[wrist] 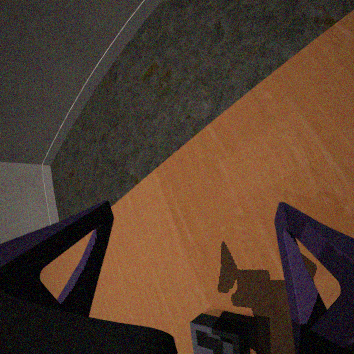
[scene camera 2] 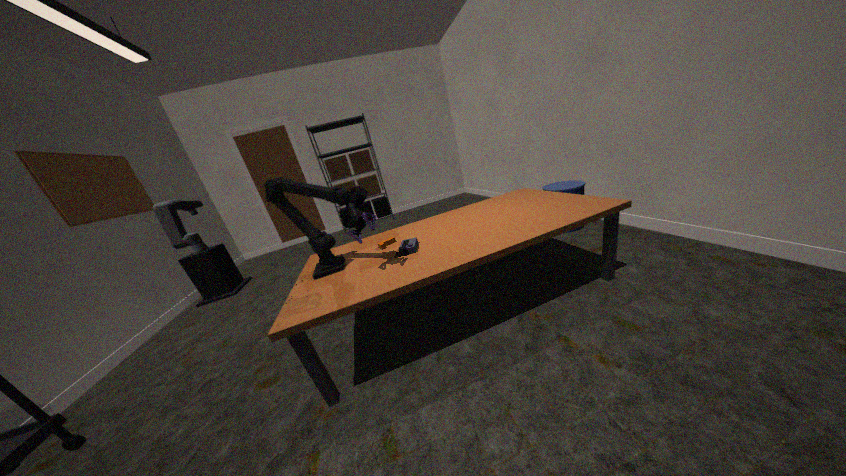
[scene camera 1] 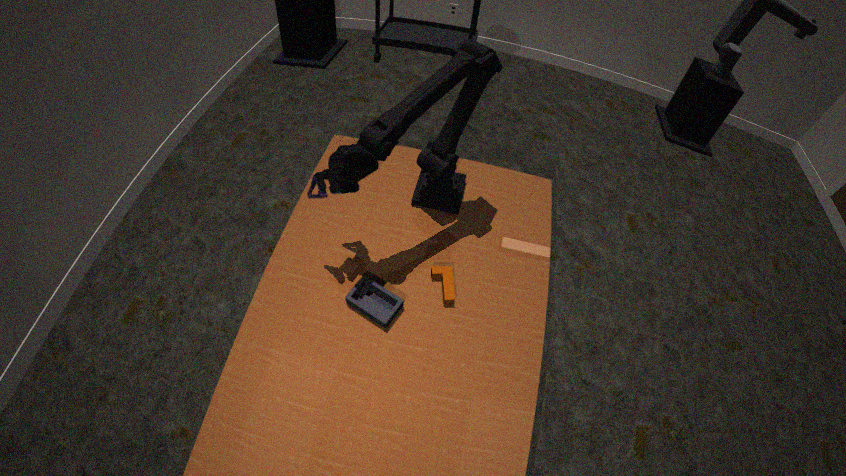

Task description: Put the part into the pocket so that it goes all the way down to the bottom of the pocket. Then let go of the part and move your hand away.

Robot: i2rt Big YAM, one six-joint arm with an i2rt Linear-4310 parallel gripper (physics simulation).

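Places are measured from the arm's base along level axes (x ahead, y left, z up), in centimetres.
Where they show: gripper, between the fingertips: [wrist: 191, 210] [scene camera 2: 367, 236] [scene camera 1: 320, 193]; arm's base, origin of its link: [scene camera 2: 329, 264] [scene camera 1: 439, 187].
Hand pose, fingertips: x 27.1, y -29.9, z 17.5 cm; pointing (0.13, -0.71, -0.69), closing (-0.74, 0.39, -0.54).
Each offset is from my fingertips to the top centre of the thing. Level surfaces: height alone.
The part, an orange L-shaped block @[dx +8.2, dy +38.6, dz -17.3 cm] [scene camera 1: 449, 288] [scene camera 2: 387, 242], lies flat on the table, beside the pocket block and apart from it. The pocket is the rectangular hollow in a dark grey block @[dx +18.7, dy +21.2, dz -16.7 cm] [scene camera 1: 366, 313] [scene camera 2: 408, 246]; its floor shows bare in scene camera 1. A piece of this grey block [wrist: 206, 332] shows at the bottom edge of the wrist view, where the orange part does not show. My gripper [wrist: 191, 210] [scene camera 2: 366, 232] is wide open and empty. It hangs above the table, away from both the part and the pocket block, towards the left rear table edge in scene camera 1.
The wooden table @[dz -20.4 cm] [scene camera 1: 378, 402] [scene camera 2: 473, 230] carries the arm's base [scene camera 1: 438, 192] [scene camera 2: 328, 266] behind the part. The arm's shadow falls across the table and a corner of the grey block. A pale strip [scene camera 1: 525, 246] lies at the table's right edge. Another arm on a pedestal [scene camera 1: 704, 97] stands off the table.
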